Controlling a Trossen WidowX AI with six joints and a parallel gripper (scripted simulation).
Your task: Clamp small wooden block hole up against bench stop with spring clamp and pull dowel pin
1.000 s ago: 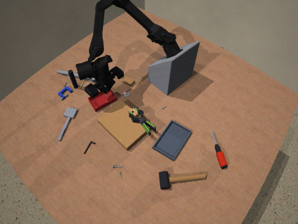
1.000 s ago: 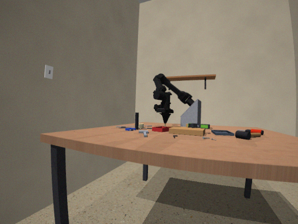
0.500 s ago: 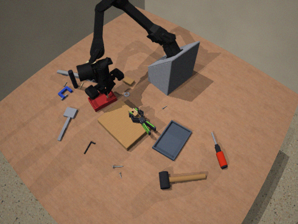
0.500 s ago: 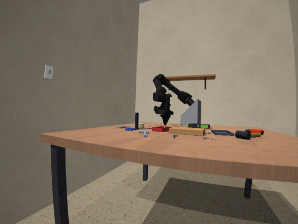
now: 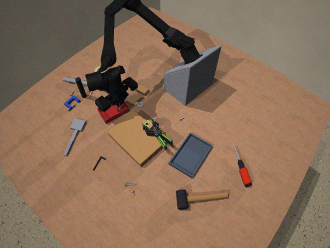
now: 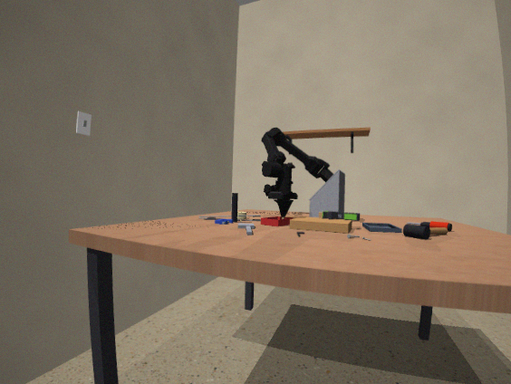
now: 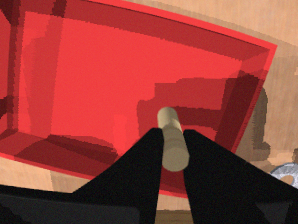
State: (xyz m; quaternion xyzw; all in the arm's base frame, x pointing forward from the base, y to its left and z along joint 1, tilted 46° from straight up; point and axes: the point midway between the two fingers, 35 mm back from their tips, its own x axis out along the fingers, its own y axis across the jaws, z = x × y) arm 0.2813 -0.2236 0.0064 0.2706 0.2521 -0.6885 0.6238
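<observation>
Now: hand 40 mm above the dowel pin. Round my hand: small wooden block: 170 mm to the left, 20 mm below; then spare wooden block: 140 mm behind, 50 mm below; then red tray: 60 mm below, 30 mm ahead, 10 mm to the right.
</observation>
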